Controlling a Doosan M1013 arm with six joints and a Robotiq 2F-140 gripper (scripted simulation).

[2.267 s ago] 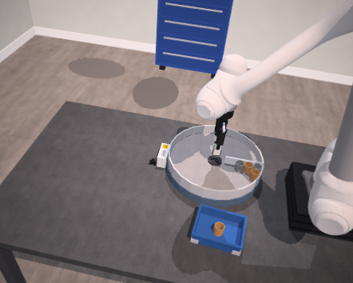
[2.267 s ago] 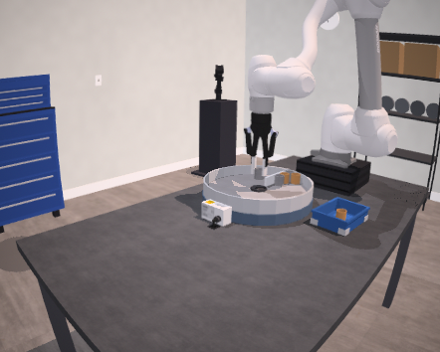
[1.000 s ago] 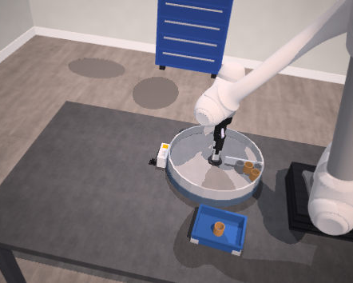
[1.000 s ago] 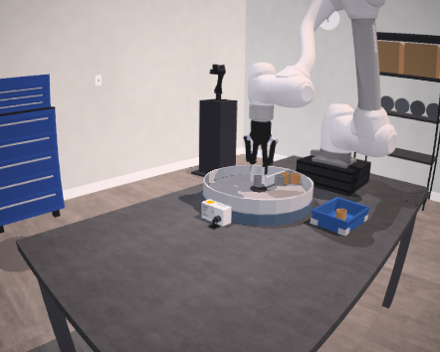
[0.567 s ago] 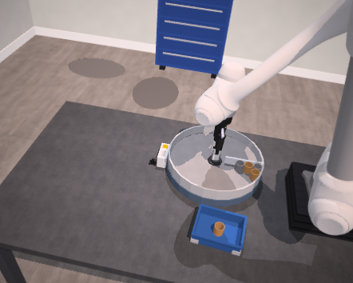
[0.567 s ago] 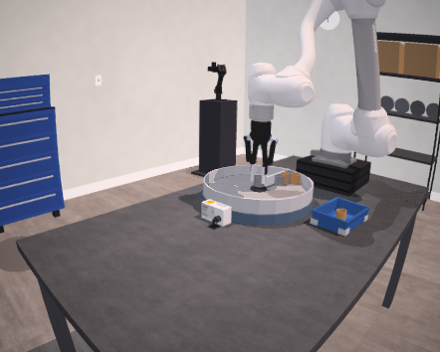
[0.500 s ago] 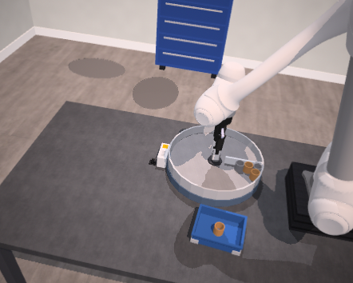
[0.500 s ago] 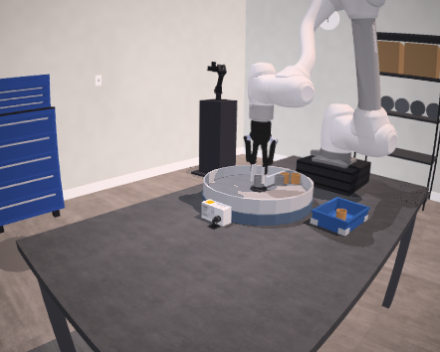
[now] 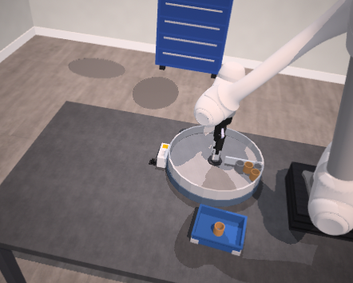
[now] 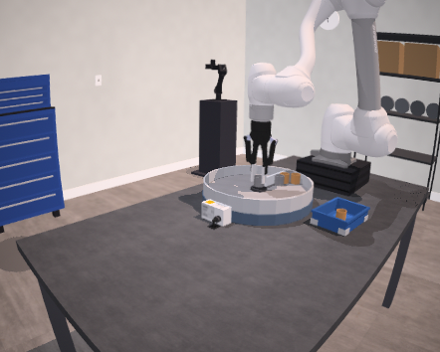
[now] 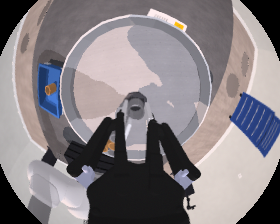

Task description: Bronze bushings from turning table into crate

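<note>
Right now the round turning table is 70 mm below my hand and 10 mm behind it. The rest, counted from my hand: blue crate (340 mm to the left, 90 mm below, 30 mm behind).
</note>
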